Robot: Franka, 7 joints.
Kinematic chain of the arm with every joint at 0, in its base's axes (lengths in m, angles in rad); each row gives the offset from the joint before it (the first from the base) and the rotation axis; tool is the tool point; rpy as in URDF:
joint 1: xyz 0 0 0.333 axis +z
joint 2: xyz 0 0 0 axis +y
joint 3: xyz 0 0 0.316 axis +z
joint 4: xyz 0.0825 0 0 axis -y
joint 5: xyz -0.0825 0 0.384 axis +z
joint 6: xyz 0 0 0 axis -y
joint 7: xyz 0.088 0 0 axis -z
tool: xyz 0 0 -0.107 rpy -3.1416 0 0
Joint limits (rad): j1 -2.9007..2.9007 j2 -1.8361..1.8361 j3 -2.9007..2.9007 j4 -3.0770..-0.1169 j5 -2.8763..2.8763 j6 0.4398..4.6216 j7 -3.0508..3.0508
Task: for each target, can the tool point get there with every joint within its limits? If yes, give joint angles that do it. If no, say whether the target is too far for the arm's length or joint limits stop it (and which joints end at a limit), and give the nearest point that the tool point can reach.
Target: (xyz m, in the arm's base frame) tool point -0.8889 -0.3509 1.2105
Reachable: no: too far | nearest point -0.5878 -0.2320 0.9132 | short by 0.440 m
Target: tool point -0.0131 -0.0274 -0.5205
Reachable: no: joint limits stop it (at a limit: joint 2) | nearest point -0.0434 -0.0908 -0.3284 | short by 0.205 m
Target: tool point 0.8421 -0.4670 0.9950
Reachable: no: too far | nearest point 0.6182 -0.3429 0.8190 | short by 0.311 m
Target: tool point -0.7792 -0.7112 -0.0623
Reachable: no: too far | nearest point -0.5934 -0.5416 0.0320 | short by 0.269 m
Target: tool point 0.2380 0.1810 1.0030
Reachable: yes | joints -2.1884 -1.0278 0.0424 -0.8533 0.6002 1.3144 1.6110
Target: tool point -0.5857 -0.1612 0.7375
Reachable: yes | joints 1.3303 -0.3183 2.0198 -1.3586 1.8148 3.1968 -1.7863
